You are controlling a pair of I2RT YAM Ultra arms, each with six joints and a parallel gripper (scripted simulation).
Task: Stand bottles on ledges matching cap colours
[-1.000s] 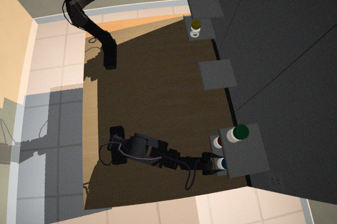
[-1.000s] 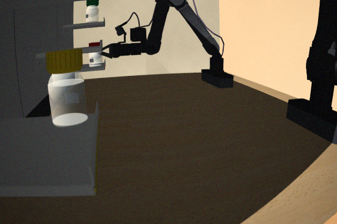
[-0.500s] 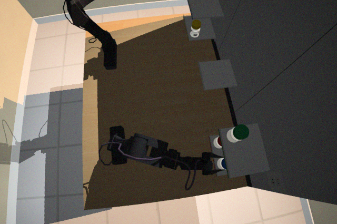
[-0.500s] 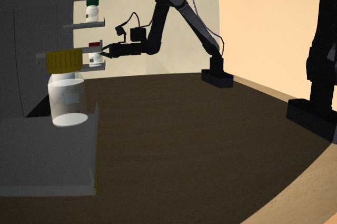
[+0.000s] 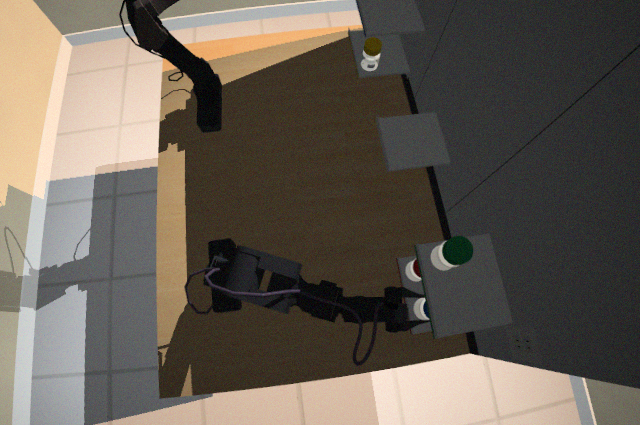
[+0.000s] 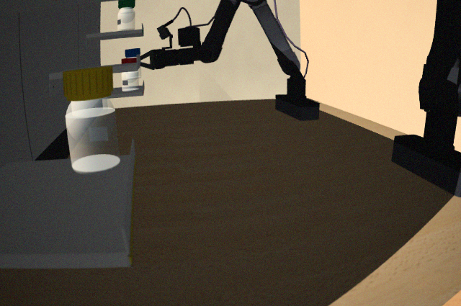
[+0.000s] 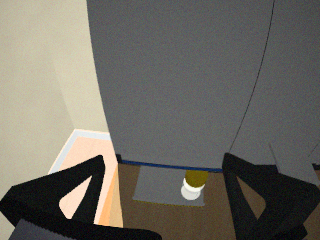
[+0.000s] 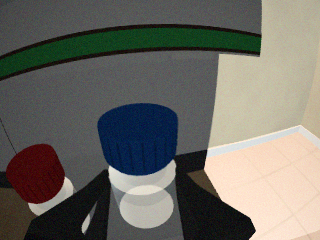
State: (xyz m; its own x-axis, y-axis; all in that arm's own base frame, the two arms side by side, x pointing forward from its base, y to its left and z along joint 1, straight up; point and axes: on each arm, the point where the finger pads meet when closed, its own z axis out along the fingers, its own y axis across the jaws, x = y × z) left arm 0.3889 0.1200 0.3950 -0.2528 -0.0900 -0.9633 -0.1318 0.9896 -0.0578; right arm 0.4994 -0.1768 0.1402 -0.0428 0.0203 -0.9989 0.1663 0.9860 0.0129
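My right hand is 2 cm past the green strip, 4 cm to the right of it and 10 cm below it. Round my right hand: red-capped bottle 2 cm ahead, 10 cm to the left, 4 cm below; blue-capped bottle 1 cm ahead, 1 cm below; green-capped bottle 4 cm ahead, 10 cm to the left, 15 cm above.
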